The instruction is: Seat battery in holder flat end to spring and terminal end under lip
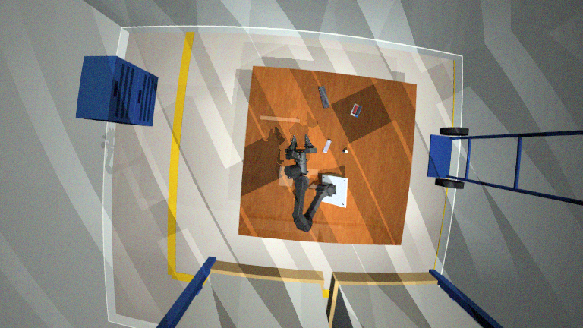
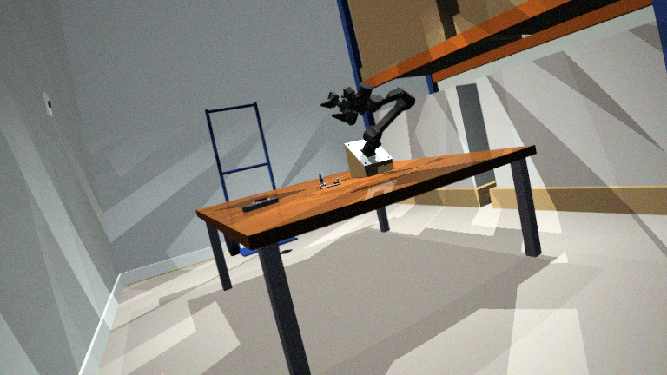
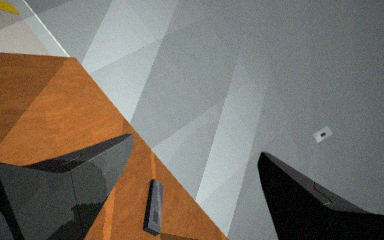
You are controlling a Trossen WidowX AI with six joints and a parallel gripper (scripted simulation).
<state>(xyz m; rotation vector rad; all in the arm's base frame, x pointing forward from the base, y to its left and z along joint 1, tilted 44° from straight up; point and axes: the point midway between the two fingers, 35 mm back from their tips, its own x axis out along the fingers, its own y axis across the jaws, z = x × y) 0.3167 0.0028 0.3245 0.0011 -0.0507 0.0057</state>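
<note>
Now: the battery 34 cm to the right of my gripper tip, 31 cm below it and 10 cm behind it. From my gripper tip the other things lie so: dark bar: 32 cm below, 30 cm ahead, 20 cm to the right; then white card: 44 cm to the right, 33 cm below, 20 cm ahead.
</note>
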